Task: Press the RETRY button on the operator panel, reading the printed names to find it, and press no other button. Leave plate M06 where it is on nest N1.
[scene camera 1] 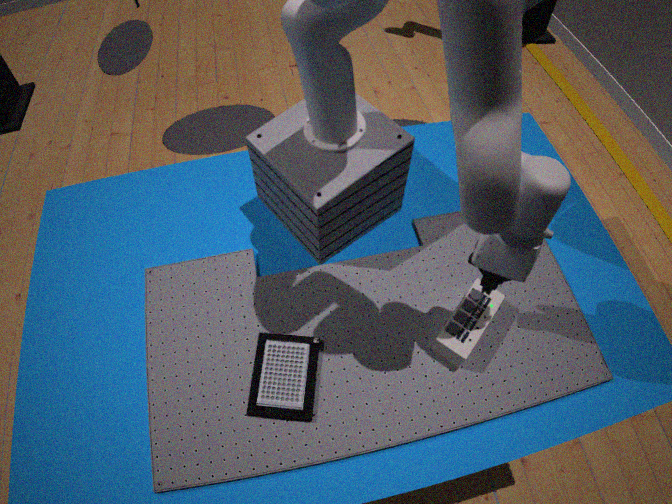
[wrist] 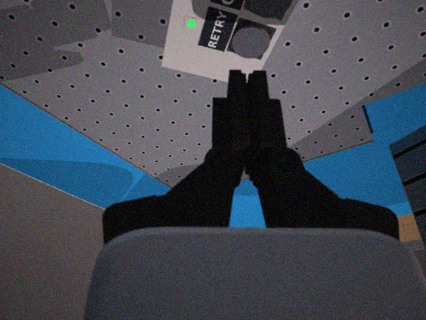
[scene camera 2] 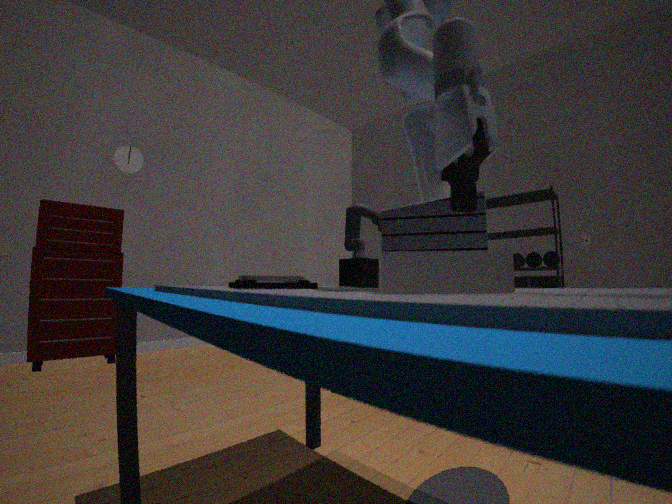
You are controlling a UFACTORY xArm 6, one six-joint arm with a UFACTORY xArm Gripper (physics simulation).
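The operator panel (scene camera 1: 467, 352) (scene camera 2: 445, 272) (wrist: 182, 56) is a pale box with a column of dark buttons and printed labels. In the wrist view the RETRY label (wrist: 217, 31) is readable, and the round grey RETRY button (wrist: 251, 42) is beside it at the panel's end. A green light (scene camera 1: 491, 305) (wrist: 190, 23) glows on the panel. My gripper (scene camera 1: 490, 288) (scene camera 2: 464, 209) (wrist: 243, 91) is shut and empty; its tips hang above the panel's RETRY end, apart from it. Plate M06 (scene camera 1: 283, 374) (scene camera 2: 271, 278), white with many wells, sits on the black nest N1 (scene camera 1: 255, 379).
The perforated grey board (scene camera 1: 200, 434) lies on the blue table top (scene camera 1: 86, 325). The arm's ribbed pedestal (scene camera 1: 358, 206) stands behind the board. A red tool cabinet (scene camera 2: 75, 303) and a shelf rack (scene camera 2: 556, 238) stand in the background.
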